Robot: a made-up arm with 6 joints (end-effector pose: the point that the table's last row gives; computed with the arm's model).
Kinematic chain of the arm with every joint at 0, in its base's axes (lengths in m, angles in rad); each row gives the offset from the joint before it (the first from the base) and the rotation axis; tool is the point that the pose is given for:
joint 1: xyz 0 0 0.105 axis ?
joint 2: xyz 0 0.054 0 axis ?
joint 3: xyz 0 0 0.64 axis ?
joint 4: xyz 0 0 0.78 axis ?
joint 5: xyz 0 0 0 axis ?
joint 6: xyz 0 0 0.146 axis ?
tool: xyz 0 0 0
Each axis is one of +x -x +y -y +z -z.
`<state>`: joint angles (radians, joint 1 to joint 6).
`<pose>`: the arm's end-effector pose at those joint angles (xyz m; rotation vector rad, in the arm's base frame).
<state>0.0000 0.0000 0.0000 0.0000 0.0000 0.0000</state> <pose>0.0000 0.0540 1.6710 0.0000 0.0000 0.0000</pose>
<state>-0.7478 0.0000 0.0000 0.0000 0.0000 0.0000</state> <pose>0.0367 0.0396 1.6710 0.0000 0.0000 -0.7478</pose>
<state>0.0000 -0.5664 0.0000 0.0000 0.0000 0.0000</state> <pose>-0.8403 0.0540 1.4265 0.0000 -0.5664 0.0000</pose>
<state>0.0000 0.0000 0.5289 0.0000 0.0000 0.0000</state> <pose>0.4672 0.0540 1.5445 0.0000 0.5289 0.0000</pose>
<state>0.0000 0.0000 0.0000 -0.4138 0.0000 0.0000</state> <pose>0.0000 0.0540 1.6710 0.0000 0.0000 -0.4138</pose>
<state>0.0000 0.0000 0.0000 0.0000 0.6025 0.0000</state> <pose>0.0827 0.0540 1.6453 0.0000 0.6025 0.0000</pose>
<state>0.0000 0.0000 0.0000 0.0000 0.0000 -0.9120</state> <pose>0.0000 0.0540 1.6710 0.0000 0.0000 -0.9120</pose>
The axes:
joint 1: +z
joint 2: +y
joint 3: +y
joint 4: +z
joint 5: +y
joint 6: +z

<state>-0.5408 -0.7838 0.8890 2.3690 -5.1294 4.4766</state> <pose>-0.3175 0.3624 1.4028 -1.0612 -0.2005 0.0615</pose>
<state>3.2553 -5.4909 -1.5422 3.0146 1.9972 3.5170</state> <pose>0.1385 -0.0555 0.9911 3.0279 -0.5157 0.6342</pose>
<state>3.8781 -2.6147 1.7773 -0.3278 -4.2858 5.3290</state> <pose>0.5796 0.5104 0.1270 -1.4053 -0.8723 2.3970</pose>
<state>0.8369 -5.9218 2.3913 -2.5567 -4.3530 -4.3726</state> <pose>0.4232 0.4371 0.0726 -0.4749 0.7949 -0.7849</pose>
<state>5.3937 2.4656 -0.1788 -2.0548 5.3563 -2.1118</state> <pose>0.7642 -0.6927 -1.0047 -2.6869 -0.6803 -1.2082</pose>
